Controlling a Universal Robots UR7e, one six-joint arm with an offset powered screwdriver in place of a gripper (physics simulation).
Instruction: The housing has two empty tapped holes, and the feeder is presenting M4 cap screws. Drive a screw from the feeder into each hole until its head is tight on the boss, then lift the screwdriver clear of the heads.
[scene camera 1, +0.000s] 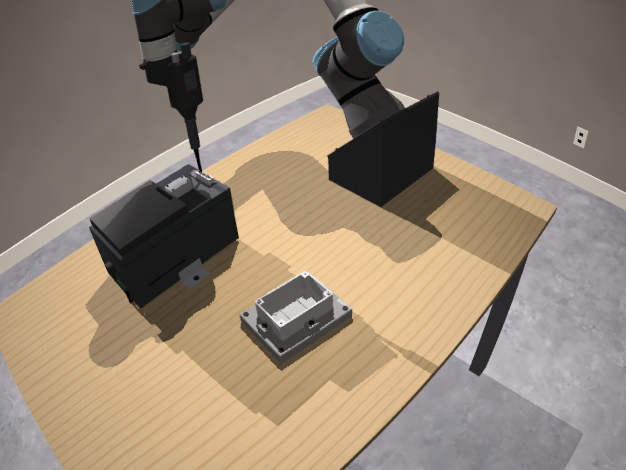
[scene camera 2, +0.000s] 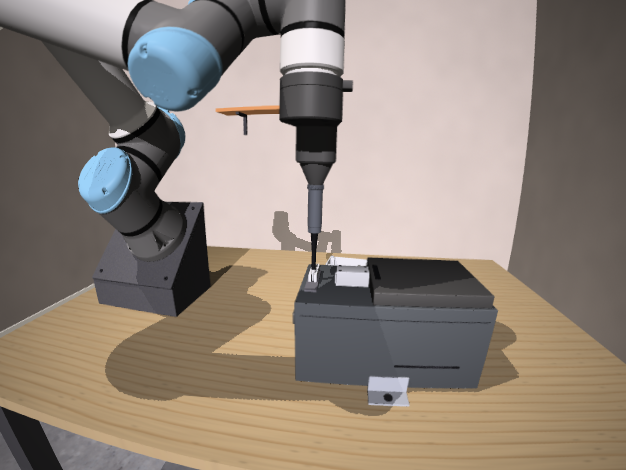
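The black feeder (scene camera 1: 202, 237) (scene camera 2: 343, 344) stands at the table's left in scene camera 1. My screwdriver (scene camera 1: 200, 169) (scene camera 2: 313, 267) points down, its thin bit tip at the small white pick-up block (scene camera 1: 204, 178) (scene camera 2: 312, 277) on the feeder's top end. Whether the tip touches a screw is too small to tell. The light grey housing (scene camera 1: 298, 326), an open box, sits on a grey base plate (scene camera 1: 338, 314) at mid-table in scene camera 1, apart from the screwdriver. Small holes show at its corners; their thread and depth cannot be made out. The housing does not show in scene camera 2.
The robot's dark angled pedestal (scene camera 1: 404, 146) (scene camera 2: 136, 295) stands at the back of the wooden table (scene camera 1: 166, 404) (scene camera 2: 227, 424). A small bracket (scene camera 1: 189, 273) (scene camera 2: 376, 384) sticks out low on the feeder's side. An orange shelf (scene camera 2: 247, 109) is on the wall.
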